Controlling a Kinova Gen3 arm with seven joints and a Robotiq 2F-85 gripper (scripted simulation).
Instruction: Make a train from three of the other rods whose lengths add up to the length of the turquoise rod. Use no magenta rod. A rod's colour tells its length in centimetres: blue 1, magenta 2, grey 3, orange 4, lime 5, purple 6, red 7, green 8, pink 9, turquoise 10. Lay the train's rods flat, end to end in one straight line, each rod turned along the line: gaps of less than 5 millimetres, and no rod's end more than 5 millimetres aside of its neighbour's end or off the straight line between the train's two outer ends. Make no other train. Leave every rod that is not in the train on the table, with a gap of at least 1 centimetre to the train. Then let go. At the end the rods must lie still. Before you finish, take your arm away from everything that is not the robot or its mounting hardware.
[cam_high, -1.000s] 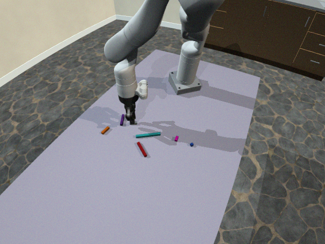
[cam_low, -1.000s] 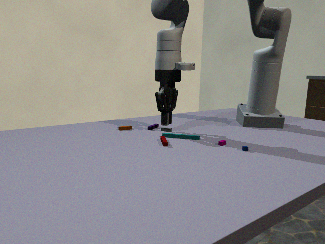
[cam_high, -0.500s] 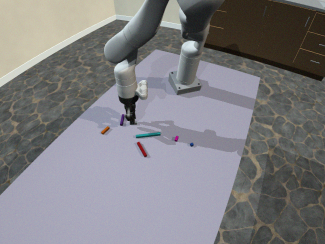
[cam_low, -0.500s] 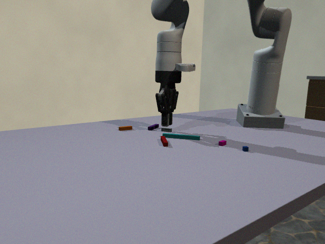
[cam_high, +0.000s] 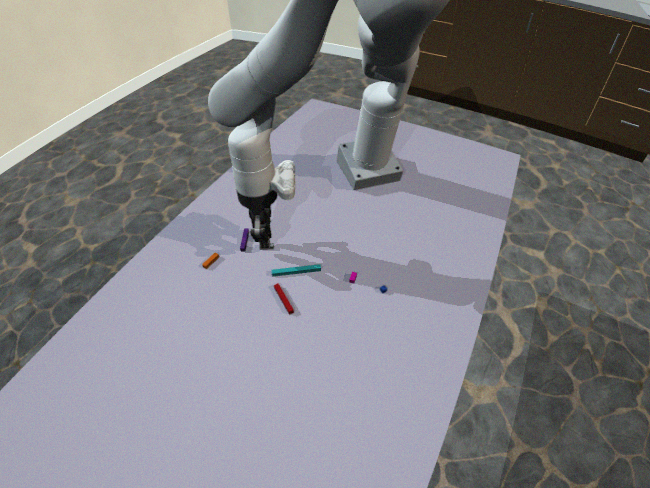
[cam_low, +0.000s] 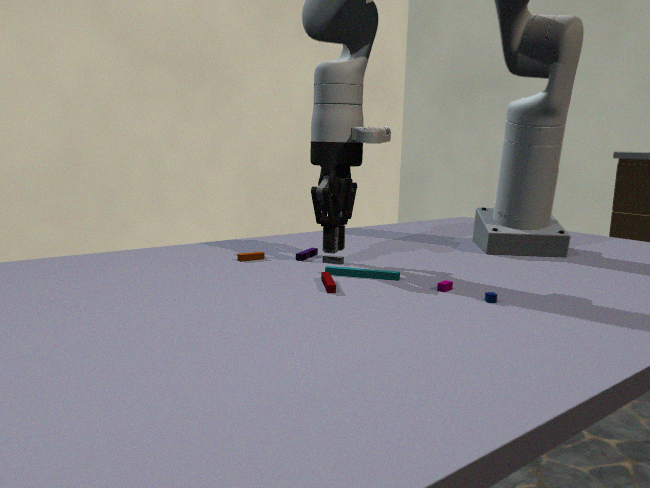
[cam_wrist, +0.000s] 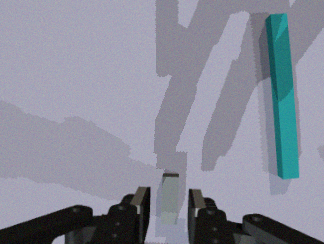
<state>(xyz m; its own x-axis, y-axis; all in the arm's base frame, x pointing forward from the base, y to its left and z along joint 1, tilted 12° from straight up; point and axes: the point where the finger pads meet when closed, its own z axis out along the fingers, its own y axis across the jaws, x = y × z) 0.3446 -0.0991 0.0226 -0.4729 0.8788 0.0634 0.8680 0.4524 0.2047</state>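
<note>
Right now the grey rod is 30 mm below my hand. Also, from my hand: turquoise rod: 30 mm ahead, 90 mm to the left, 30 mm below; then orange rod: 90 mm ahead, 80 mm to the right, 30 mm below; then purple rod: 10 mm ahead, 50 mm to the right, 30 mm below.
</note>
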